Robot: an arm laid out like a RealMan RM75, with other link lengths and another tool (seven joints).
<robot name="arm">
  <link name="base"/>
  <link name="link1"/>
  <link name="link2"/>
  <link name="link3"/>
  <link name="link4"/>
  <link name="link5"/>
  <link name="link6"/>
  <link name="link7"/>
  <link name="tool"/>
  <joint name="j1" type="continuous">
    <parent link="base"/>
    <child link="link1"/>
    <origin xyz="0 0 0.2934" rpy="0 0 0"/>
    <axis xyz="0 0 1"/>
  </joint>
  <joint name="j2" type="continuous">
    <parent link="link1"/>
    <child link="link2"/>
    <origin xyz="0 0 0" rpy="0 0 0"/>
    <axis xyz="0 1 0"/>
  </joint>
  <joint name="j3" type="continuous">
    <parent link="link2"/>
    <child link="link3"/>
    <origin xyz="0 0 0.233" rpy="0 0 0"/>
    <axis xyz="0 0 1"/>
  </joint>
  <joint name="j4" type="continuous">
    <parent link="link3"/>
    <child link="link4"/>
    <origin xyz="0 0 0" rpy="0 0 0"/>
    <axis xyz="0 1 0"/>
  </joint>
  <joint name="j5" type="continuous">
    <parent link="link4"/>
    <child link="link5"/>
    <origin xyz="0 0 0.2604" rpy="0 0 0"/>
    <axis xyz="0 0 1"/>
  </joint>
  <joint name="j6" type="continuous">
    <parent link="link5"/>
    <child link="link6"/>
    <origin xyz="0 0 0" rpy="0 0 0"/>
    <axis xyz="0 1 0"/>
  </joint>
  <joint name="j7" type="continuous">
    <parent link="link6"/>
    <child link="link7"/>
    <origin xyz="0 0 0.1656" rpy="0 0 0"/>
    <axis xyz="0 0 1"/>
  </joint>
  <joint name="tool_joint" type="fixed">
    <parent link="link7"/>
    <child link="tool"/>
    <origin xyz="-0.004 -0.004 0.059" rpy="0 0.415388 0.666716"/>
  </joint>
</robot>
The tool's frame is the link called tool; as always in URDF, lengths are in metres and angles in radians. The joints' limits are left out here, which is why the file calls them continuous.
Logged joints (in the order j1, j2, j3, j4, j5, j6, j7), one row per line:
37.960 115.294 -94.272 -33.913 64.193 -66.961 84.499
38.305 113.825 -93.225 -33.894 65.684 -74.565 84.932
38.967 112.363 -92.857 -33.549 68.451 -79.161 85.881
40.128 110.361 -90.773 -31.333 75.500 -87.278 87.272
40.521 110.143 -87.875 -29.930 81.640 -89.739 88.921
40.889 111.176 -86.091 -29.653 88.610 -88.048 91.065
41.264 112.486 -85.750 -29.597 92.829 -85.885 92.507
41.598 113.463 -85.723 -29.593 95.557 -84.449 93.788
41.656 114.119 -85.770 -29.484 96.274 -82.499 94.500
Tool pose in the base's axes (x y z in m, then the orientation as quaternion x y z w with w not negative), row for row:
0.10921 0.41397 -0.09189 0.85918 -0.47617 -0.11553 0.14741
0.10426 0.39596 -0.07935 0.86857 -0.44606 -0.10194 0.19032
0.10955 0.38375 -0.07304 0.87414 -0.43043 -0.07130 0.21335
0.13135 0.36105 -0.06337 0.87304 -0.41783 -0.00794 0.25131
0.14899 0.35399 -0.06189 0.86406 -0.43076 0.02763 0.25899
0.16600 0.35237 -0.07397 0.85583 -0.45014 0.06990 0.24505
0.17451 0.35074 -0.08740 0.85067 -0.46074 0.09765 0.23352
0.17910 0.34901 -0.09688 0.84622 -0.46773 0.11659 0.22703
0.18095 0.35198 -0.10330 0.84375 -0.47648 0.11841 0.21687
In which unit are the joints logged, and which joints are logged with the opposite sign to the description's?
The joints are logged in degrees. Opposite sign: j5.
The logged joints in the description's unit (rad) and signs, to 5 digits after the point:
0.66253 2.01226 -1.64536 -0.59189 -1.12038 -1.16869 1.47479
0.66855 1.98662 -1.62708 -0.59156 -1.14640 -1.30140 1.48234
0.68010 1.96110 -1.62066 -0.58554 -1.19470 -1.38162 1.49891
0.70037 1.92616 -1.58429 -0.54686 -1.31772 -1.52329 1.52318
0.70722 1.92236 -1.53371 -0.52238 -1.42489 -1.56624 1.55196
0.71365 1.94039 -1.50257 -0.51754 -1.54654 -1.53673 1.58938
0.72019 1.96325 -1.49662 -0.51657 -1.62017 -1.49898 1.61455
0.72602 1.98030 -1.49615 -0.51650 -1.66778 -1.47391 1.63691
0.72703 1.99175 -1.49697 -0.51459 -1.68030 -1.43988 1.64934

